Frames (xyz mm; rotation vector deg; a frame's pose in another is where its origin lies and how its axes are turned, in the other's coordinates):
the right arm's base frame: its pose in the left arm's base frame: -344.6 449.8 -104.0 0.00 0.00 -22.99
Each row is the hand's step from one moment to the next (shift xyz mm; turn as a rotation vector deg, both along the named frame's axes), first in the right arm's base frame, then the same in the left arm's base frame.
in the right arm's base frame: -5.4 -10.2 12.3 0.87 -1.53 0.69
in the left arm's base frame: -9.0 -7.3 12.3 0.20 -1.75 0.69
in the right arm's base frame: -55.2 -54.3 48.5 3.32 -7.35 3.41
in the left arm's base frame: -72.0 -28.4 48.5 0.19 -8.06 3.41
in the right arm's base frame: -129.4 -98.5 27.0 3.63 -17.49 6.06
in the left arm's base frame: -157.6 -40.1 27.0 -3.49 -17.52 6.06
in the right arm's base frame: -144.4 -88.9 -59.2 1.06 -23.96 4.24
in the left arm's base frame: -167.7 -25.4 -59.2 -8.38 -22.47 4.24
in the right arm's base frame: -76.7 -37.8 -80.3 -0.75 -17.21 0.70
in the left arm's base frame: -85.4 -4.8 -80.3 -7.41 -15.55 0.70
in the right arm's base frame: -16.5 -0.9 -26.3 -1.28 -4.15 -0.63
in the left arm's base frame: -15.5 5.6 -26.3 -2.80 -3.32 -0.63
